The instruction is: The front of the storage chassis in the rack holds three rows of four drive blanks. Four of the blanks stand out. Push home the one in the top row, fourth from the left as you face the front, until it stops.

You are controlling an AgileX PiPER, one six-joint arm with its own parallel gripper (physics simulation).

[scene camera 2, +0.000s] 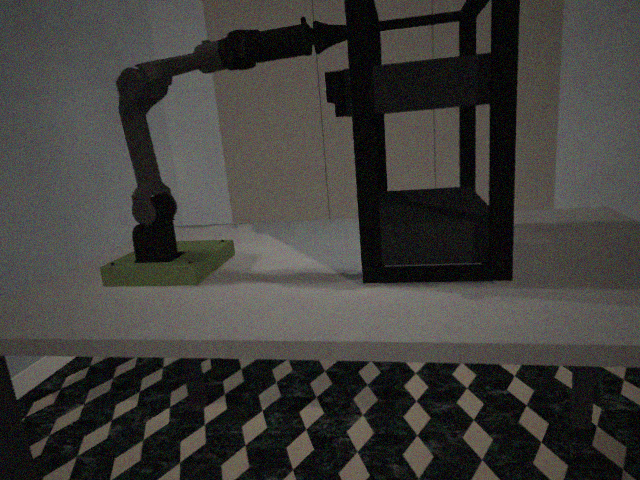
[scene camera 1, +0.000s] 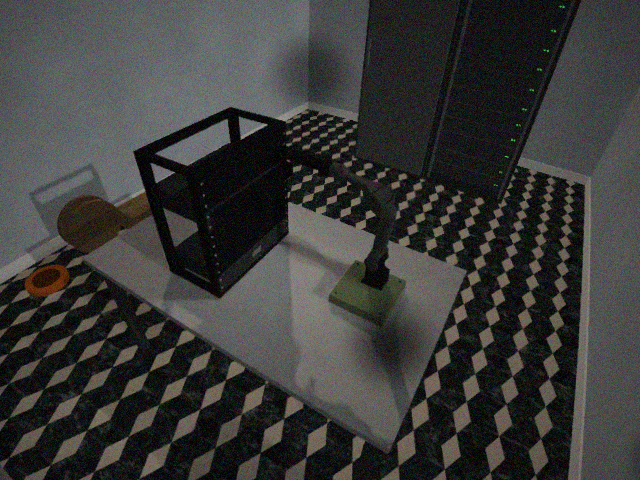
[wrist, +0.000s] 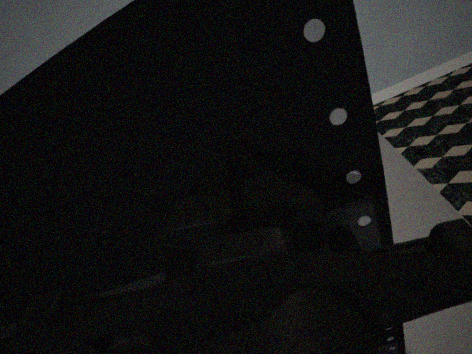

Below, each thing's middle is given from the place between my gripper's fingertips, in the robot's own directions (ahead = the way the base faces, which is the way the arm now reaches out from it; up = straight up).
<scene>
I see my gripper 12 cm short of the black rack (scene camera 2: pixel 444 225), 17 cm to the right of it and 21 cm above it.
</scene>
